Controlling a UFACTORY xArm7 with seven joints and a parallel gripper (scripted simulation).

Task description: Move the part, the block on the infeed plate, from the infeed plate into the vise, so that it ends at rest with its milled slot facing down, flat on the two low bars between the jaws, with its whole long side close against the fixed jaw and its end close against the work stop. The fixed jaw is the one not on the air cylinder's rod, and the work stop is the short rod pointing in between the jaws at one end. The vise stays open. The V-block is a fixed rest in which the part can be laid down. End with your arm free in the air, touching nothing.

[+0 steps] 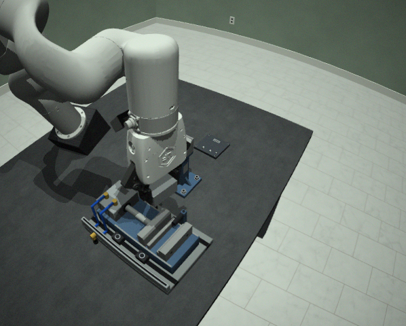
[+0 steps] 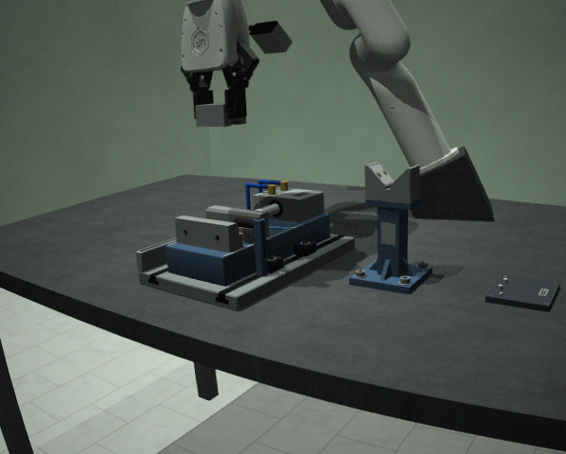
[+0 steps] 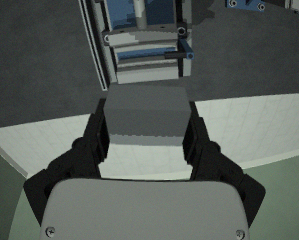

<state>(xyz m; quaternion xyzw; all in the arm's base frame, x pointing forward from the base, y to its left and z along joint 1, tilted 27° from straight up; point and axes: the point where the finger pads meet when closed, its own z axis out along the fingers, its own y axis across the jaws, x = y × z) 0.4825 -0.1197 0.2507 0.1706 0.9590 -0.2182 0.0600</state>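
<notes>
My gripper is now 4 cm short of the fixed jaw, 1 cm to the left of it and 17 cm above it. The rest, counted from my hand: work stop 2 cm ahead, 4 cm to the left, 16 cm below; part 2 cm below; moving jaw 3 cm behind, 17 cm below.
</notes>
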